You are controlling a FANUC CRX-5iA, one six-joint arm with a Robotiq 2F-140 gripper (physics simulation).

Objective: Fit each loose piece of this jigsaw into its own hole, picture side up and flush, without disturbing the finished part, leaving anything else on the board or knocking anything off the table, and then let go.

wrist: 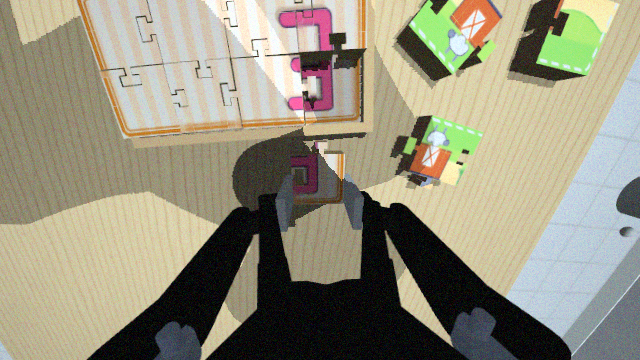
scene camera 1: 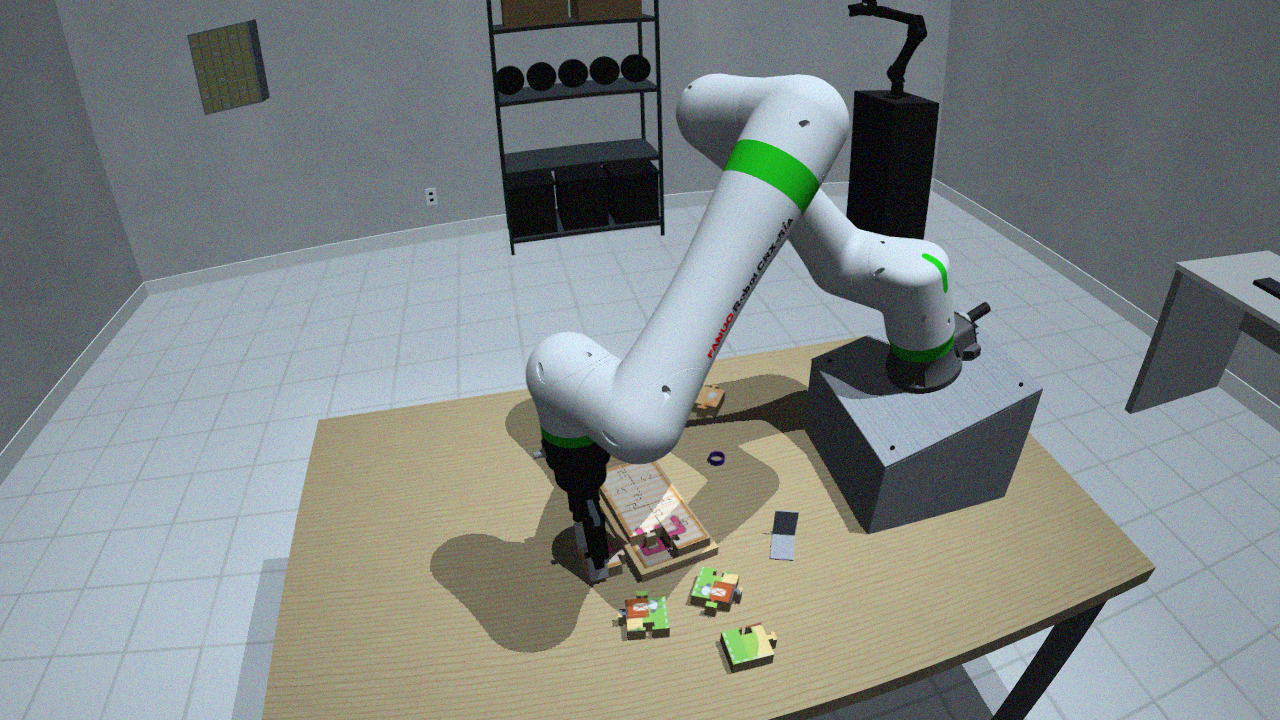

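Observation:
A loose jigsaw piece (scene camera 1: 614,561) (wrist: 331,186) with pink, white and an orange border lies picture side up beside the board, with a finger at each side. My gripper (scene camera 1: 591,560) (wrist: 318,186) is shut on it, fingers pointing down. The piece looks at table level; any small gap below it is hidden. The framed board (scene camera 1: 675,564) (wrist: 200,138) holds fitted striped pieces. Its near corner, on the right in the wrist view, is a recess (wrist: 345,95) with pink print and dark side walls.
Three thick green pieces (scene camera 1: 646,615) (scene camera 1: 715,589) (scene camera 1: 748,646) (wrist: 442,150) (wrist: 457,37) (wrist: 575,42) lie near the board's near end. An orange-tan piece (scene camera 1: 709,398), a dark ring (scene camera 1: 716,458) and a two-tone card (scene camera 1: 783,535) lie farther off. The robot's base block (scene camera 1: 948,456) stands at the right.

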